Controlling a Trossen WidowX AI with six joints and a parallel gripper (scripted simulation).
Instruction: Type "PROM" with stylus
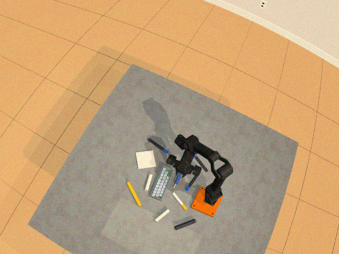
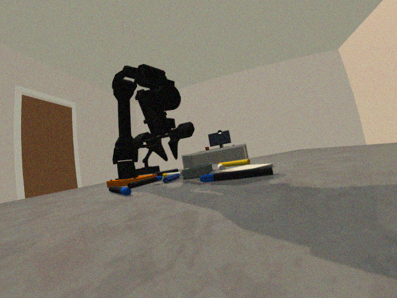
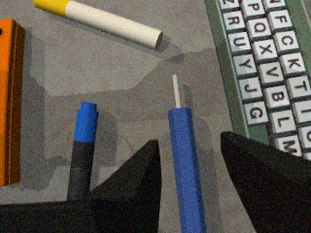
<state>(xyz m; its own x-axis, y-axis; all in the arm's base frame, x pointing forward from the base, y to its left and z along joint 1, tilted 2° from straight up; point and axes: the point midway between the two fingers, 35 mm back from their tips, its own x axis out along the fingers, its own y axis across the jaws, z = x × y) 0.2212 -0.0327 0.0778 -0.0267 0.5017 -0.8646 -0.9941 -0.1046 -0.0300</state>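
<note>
Right now the blue stylus is 60 mm below my gripper tip and 10 mm to the left of it. The rest, counted from my gripper tip: stylus tip: 60 mm below, 50 mm to the left; white pad: 220 mm ahead, 60 mm below, 10 mm to the right; white-yellow stick: 110 mm to the left, 80 mm behind, 60 mm below.
</note>
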